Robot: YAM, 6 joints.
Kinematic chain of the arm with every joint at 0, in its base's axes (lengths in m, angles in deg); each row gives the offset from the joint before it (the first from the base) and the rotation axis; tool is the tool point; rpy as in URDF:
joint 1: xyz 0 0 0.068 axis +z
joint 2: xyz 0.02 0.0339 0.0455 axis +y
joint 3: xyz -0.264 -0.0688 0 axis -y
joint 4: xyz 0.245 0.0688 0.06 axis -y
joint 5: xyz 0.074 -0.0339 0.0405 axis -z
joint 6: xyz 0.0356 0 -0.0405 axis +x
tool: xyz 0 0 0 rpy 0 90 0
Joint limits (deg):
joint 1: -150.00..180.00
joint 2: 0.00..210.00
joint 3: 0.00..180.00
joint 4: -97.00..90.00
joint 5: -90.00..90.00
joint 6: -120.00..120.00
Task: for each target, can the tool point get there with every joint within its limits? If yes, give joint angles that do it. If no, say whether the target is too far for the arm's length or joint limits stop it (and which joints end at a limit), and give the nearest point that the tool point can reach.
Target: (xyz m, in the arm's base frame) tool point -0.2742 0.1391 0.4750
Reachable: yes | joints 146.67 86.10 100.18 -27.84 -75.65 59.66
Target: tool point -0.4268 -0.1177 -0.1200
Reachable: no: joint limits stop it (at a limit: joint 1) | nearest point -0.3889 -0.1834 -0.1200 | short by 0.076 m
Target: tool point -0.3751 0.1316 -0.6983
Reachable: no: too far | nearest point -0.3077 0.1079 -0.3720 | short by 0.334 m
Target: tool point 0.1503 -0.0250 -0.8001
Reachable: no: too far | nearest point 0.2016 -0.0335 -0.3776 | short by 0.426 m
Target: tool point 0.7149 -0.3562 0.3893
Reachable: no: too far | nearest point 0.5459 -0.2720 0.3224 | short by 0.200 m
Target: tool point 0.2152 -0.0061 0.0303
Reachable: yes | joints 7.60 114.26 26.75 6.83 75.58 77.03
